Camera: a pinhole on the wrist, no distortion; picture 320 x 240 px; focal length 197.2 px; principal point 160.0 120.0 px. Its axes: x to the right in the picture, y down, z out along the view. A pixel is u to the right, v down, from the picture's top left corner.
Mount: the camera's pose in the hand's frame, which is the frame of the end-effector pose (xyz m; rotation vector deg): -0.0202 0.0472 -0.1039 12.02 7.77 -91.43
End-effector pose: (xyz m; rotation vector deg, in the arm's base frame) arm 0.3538 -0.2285 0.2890 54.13 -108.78 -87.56
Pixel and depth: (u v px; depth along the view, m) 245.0 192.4 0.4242
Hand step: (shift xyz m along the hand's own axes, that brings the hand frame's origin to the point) 0.1091 -0.2287 0.2766
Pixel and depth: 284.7 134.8 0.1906
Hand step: -0.0187 -0.1122 0.0563
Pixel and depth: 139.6 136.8 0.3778
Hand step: -0.0060 0.0024 0.2744
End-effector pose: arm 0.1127 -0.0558 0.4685 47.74 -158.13 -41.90
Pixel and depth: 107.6 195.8 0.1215
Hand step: 0.0212 0.0507 0.0236
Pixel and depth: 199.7 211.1 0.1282
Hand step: 0.0318 -0.0079 0.0180
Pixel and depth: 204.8 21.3 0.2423
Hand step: -0.1549 -0.0544 0.1151
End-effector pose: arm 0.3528 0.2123 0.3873 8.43 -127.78 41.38
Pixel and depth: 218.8 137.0 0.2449
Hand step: -0.0134 -0.0778 0.1199
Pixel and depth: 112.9 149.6 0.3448
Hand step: 0.0164 0.0510 0.2525
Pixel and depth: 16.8 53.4 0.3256
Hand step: -0.1400 0.2115 0.2603
